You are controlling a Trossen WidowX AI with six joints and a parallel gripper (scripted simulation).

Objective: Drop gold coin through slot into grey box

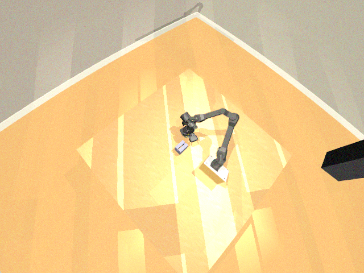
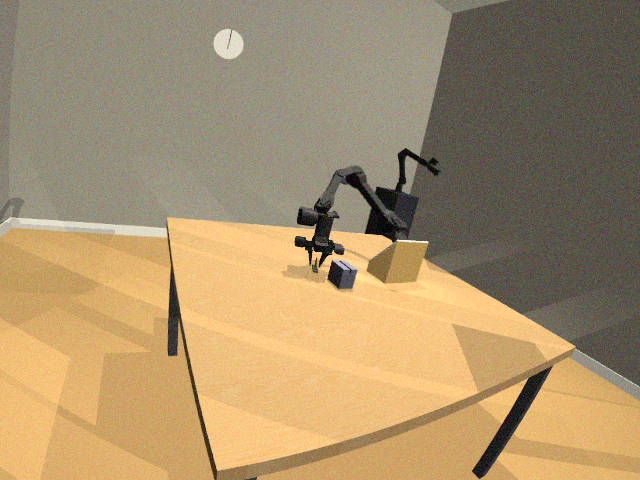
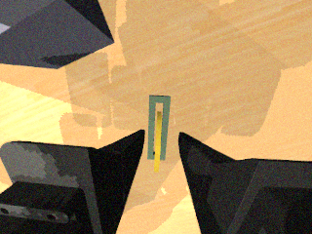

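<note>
The thin gold coin is 10 mm above my gripper tip.
</note>
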